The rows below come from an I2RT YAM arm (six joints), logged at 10 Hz.
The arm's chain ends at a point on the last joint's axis. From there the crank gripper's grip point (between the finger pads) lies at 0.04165 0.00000 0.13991 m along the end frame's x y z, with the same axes.
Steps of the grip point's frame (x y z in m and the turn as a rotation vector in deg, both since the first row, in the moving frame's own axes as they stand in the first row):
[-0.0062 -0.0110 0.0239 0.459 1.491 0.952]
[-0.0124 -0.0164 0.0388 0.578 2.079 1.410]
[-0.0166 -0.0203 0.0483 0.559 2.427 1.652]
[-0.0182 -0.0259 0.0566 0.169 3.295 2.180]
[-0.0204 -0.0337 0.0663 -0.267 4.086 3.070]
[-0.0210 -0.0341 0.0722 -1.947 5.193 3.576]
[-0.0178 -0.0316 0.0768 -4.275 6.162 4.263]
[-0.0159 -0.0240 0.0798 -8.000 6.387 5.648]
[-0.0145 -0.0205 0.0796 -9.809 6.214 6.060]
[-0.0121 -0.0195 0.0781 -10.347 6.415 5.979]
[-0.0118 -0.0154 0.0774 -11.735 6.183 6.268]
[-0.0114 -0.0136 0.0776 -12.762 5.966 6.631]
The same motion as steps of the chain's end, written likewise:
[-0.0098 -0.0106 0.0250 0.459 1.491 0.952]
[-0.0175 -0.0161 0.0404 0.578 2.079 1.410]
[-0.0225 -0.0202 0.0502 0.559 2.427 1.652]
[-0.0261 -0.0272 0.0592 0.169 3.295 2.180]
[-0.0302 -0.0368 0.0696 -0.267 4.086 3.070]
[-0.0333 -0.0418 0.0767 -1.947 5.193 3.576]
[-0.0320 -0.0455 0.0826 -4.275 6.162 4.263]
[-0.0300 -0.0479 0.0869 -8.000 6.387 5.648]
[-0.0278 -0.0490 0.0873 -9.809 6.214 6.060]
[-0.0258 -0.0492 0.0863 -10.347 6.415 5.979]
[-0.0247 -0.0486 0.0860 -11.735 6.183 6.268]
[-0.0235 -0.0495 0.0866 -12.762 5.966 6.631]

